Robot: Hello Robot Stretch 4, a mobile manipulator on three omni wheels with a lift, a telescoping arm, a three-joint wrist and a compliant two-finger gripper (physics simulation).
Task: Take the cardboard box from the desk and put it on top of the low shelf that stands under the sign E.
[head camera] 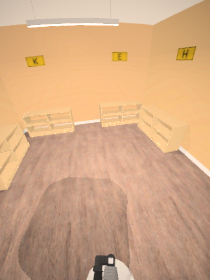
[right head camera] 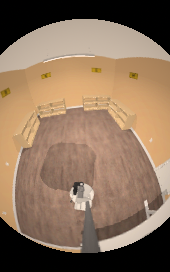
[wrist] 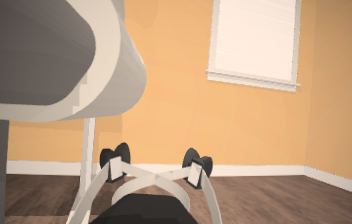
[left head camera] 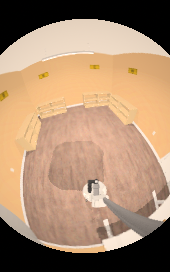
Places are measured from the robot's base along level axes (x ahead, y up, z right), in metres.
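Pixels of known places: gripper, fingertip midpoint: [right head camera: 73,203] [wrist: 157,158] [left head camera: 89,201].
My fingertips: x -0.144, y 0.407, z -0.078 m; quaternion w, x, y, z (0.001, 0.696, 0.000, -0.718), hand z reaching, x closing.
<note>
Behind a point stands the place of what it marks.
The low shelf [head camera: 112,104] {z 0.037, x 3.125, y 0.583 m} [left head camera: 95,94] {z 0.238, x 3.319, y 0.441 m} [right head camera: 95,98] {z 0.236, x 3.315, y 0.409 m} is a pale wooden unit at the far wall, under the yellow sign E [head camera: 119,56] {z 0.219, x 3.472, y 1.725 m} [left head camera: 94,67] {z 0.234, x 3.476, y 1.676 m} [right head camera: 96,70] {z 0.244, x 3.478, y 1.688 m}. Part of the white desk [left head camera: 131,241] [right head camera: 137,233] shows at the lower right edge of both side head views. The cardboard box does not show in any view. My gripper [wrist: 157,158] {z -0.078, x -0.144, y 0.407 m} is open in the wrist view, with no object between its fingertips, far from the low shelf.
Another low shelf [head camera: 48,111] {z -1.620, x 2.713, y 0.583 m} stands left, under sign K [head camera: 35,61] {z -1.730, x 2.959, y 1.720 m}. One stands right of the E shelf, near sign H [head camera: 186,53] {z 1.356, x 2.484, y 1.729 m}, and another at the left wall. A white post [wrist: 88,150] {z 0.296, x -0.973, y 0.234 m} stands left of the fingers. A window [wrist: 255,40] {z -0.753, x -1.707, y 1.117 m} is in the wall.
</note>
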